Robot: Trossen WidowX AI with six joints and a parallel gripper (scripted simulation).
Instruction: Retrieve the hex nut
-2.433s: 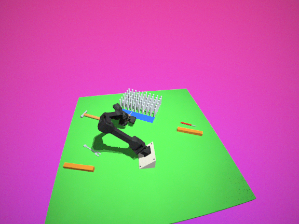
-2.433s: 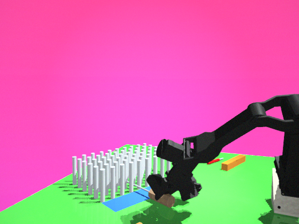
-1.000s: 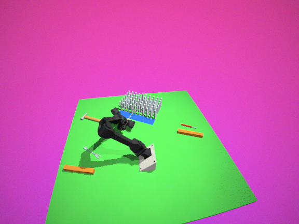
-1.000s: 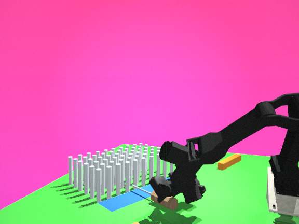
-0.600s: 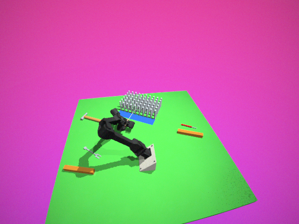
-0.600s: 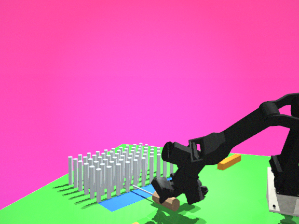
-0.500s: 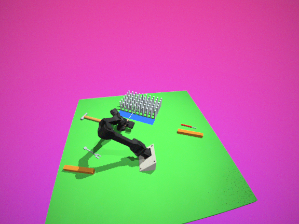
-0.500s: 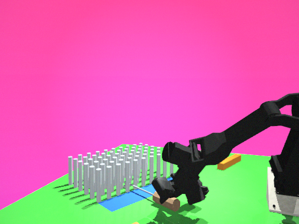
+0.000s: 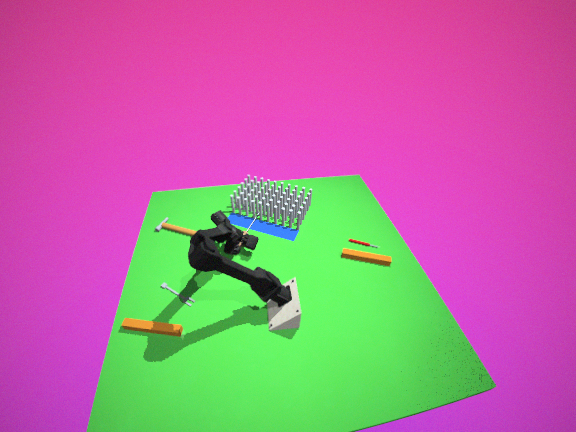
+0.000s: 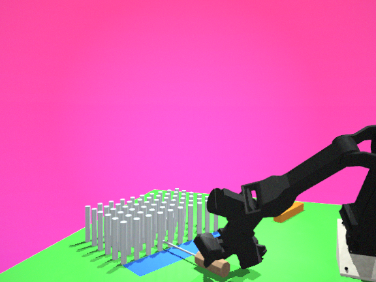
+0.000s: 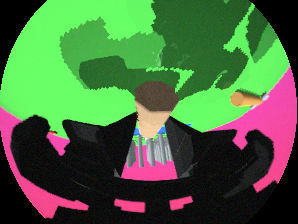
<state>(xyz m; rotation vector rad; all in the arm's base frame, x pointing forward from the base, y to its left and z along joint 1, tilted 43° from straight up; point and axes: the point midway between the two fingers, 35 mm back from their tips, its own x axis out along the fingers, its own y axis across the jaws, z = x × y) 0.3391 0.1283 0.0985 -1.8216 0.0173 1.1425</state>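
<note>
My gripper tip is now 90 mm short of the hook tool and 50 mm to the left of it. From my gripper tip the other things lie so: wrench (260 mm behind, 270 mm to the left, 10 mm below); then blue taped strip (100 mm ahead, 100 mm to the right, 10 mm below); then hex nut (180 mm ahead, 100 mm to the right, 10 mm below).
</note>
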